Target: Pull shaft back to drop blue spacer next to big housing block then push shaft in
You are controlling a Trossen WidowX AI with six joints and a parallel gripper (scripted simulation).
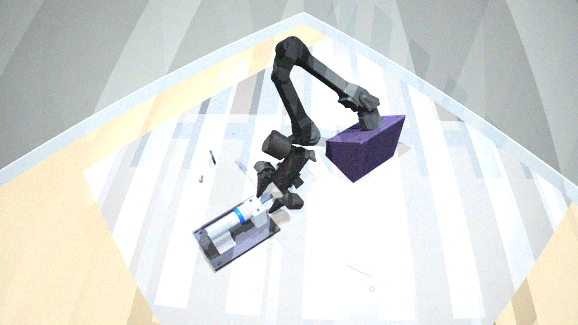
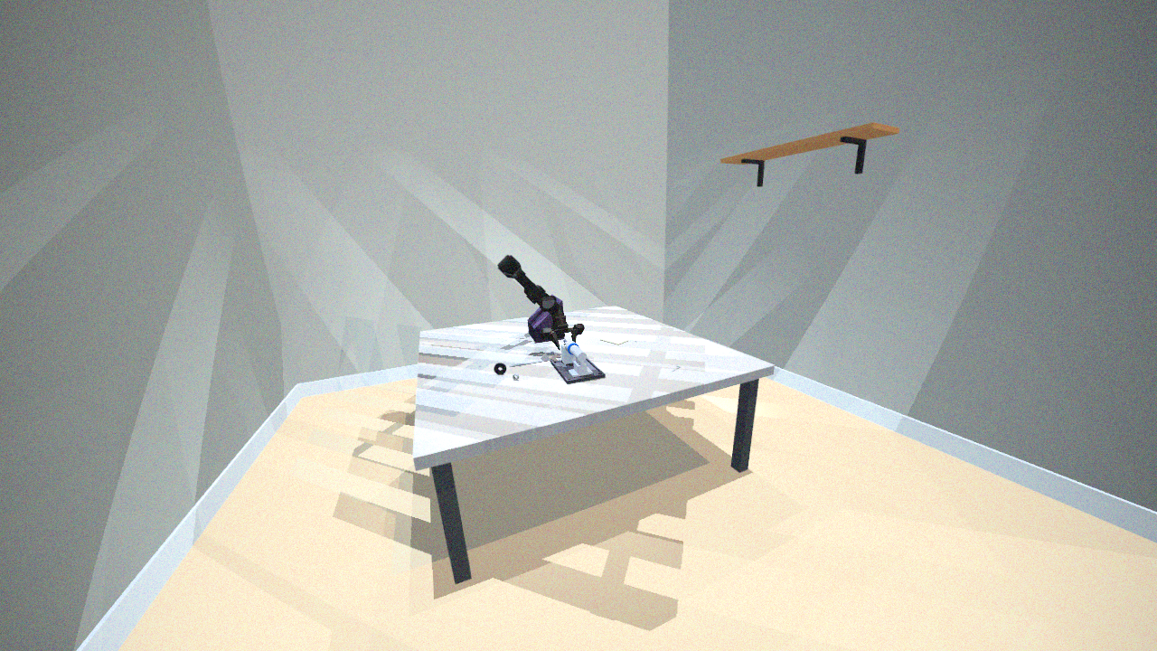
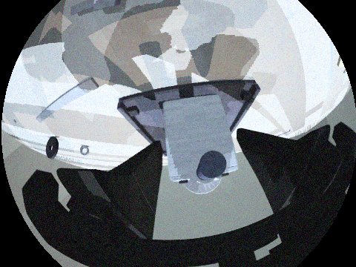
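Right now the shaft is 60 mm ahead of my gripper tip and 20 mm above it. The rest, counted from my gripper tip: blue spacer (80 mm ahead, 20 mm above, 10 mm to the right); black ring (290 mm to the right, 30 mm below, 10 mm ahead); thin metal strip (160 mm to the right, 50 mm below, 50 mm behind).
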